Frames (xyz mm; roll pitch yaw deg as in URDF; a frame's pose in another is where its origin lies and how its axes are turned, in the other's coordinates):
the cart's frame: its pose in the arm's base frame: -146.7 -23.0 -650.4 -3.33 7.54 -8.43
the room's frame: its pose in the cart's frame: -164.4 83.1 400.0 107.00 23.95 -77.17
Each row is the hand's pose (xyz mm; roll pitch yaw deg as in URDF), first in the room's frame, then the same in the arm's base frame.
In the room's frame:
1: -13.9 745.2 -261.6 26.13 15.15 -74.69
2: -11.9 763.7 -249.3 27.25 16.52 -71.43
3: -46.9 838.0 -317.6 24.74 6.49 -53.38
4: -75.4 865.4 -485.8 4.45 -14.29 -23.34
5: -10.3 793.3 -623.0 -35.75 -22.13 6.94
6: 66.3 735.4 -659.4 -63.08 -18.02 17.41
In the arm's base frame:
1: -83.5 -177.8 485.3 -136.35 66.16 15.10
2: -98.2 -186.2 499.9 -143.64 65.54 6.87
3: -41.3 -184.0 590.3 159.35 69.95 -47.48
4: 121.0 -173.6 648.5 90.64 46.07 -104.63
5: 268.0 -211.4 576.2 55.69 17.11 -112.82
6: 313.4 -261.7 499.1 32.71 7.04 -109.27

